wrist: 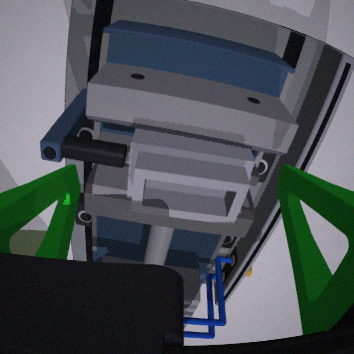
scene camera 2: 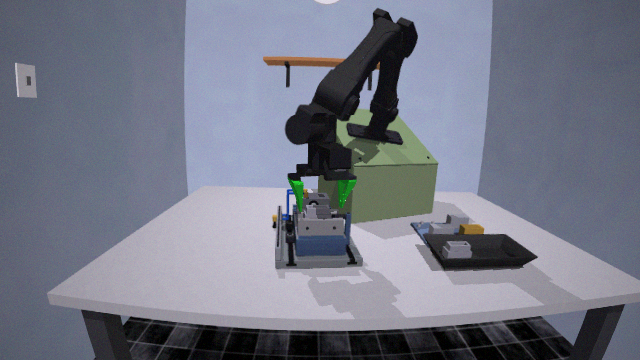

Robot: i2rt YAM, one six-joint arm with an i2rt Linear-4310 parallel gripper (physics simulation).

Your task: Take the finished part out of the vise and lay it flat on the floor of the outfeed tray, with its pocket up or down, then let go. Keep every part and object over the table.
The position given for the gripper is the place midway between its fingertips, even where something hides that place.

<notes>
In view: the gripper (scene camera 2: 320,209), a blue vise body (scene camera 2: 336,244) and a black rod (wrist: 74,147).
The gripper shows as well in the wrist view (wrist: 178,175). The blue vise body also shows in the wrist view (wrist: 176,50).
</notes>
